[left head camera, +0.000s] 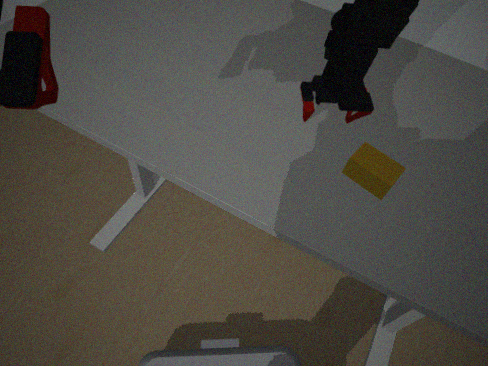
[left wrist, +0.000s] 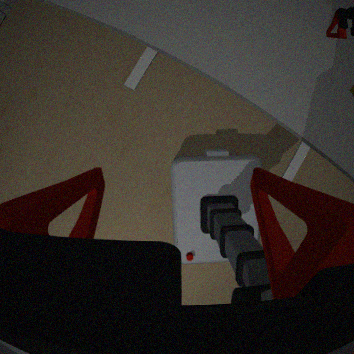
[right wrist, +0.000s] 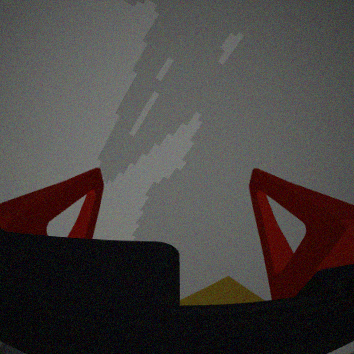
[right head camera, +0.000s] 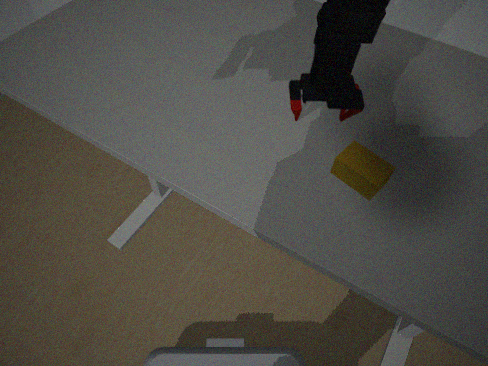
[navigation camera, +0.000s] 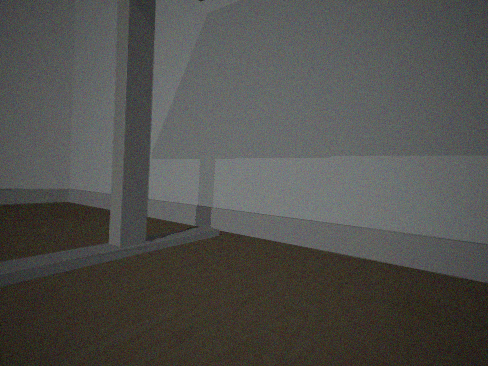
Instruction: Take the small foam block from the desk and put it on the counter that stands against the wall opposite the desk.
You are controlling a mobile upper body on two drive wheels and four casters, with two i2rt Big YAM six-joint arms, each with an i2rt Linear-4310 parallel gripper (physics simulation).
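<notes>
The yellow foam block lies on the grey-white desk, in shadow. Its corner shows at the bottom of the right wrist view, partly hidden by the gripper body. My right gripper is open and empty, above the desk; in the head views it appears just above and left of the block, apart from it. My left gripper is open and empty, away from the block, over the robot's base; it shows partly at the upper left of the left head view. The counter cannot be made out.
The robot's base stands on the brown floor in front of the desk edge. Desk feet reach out under that edge. In the navigation view, a desk leg stands before a wall.
</notes>
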